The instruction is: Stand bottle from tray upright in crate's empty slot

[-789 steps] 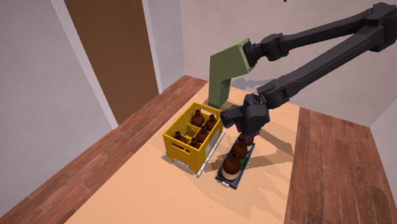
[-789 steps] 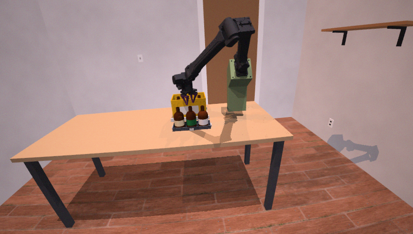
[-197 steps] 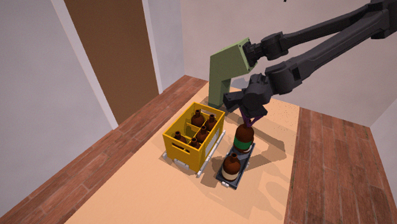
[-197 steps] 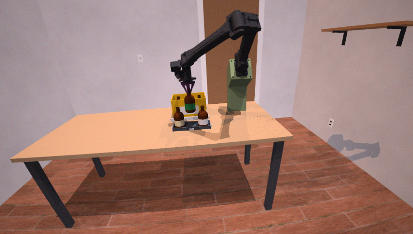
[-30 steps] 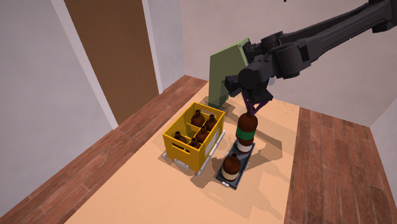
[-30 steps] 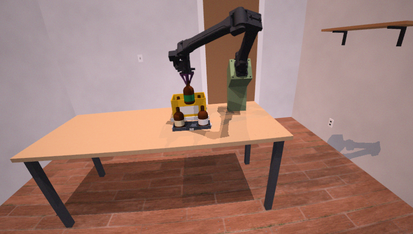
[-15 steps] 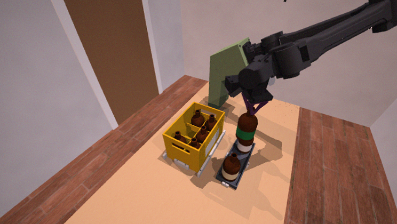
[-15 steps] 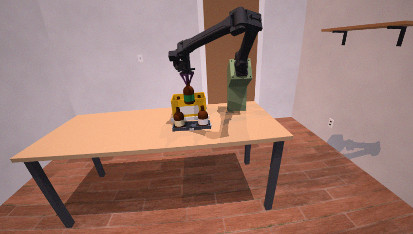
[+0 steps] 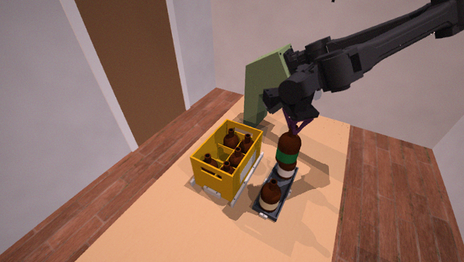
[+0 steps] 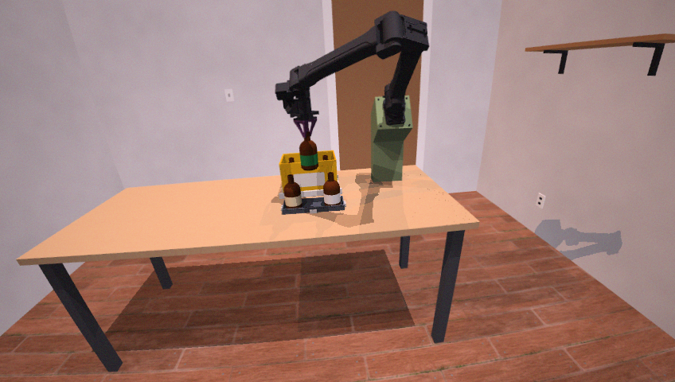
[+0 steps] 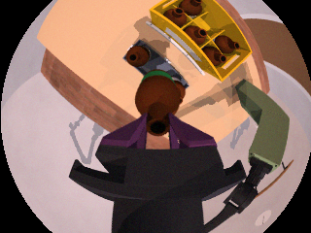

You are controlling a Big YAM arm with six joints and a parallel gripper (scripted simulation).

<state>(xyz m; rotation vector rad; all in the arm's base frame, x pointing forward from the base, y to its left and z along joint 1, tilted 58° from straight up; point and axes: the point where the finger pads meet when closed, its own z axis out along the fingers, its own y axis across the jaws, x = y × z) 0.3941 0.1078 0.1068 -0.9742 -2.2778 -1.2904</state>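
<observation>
Right now the glass bottle is 60 mm below my hand. Also, from my hand: dark tray 320 mm below; yellow crate 20 mm ahead, 230 mm to the right, 250 mm below.
</observation>
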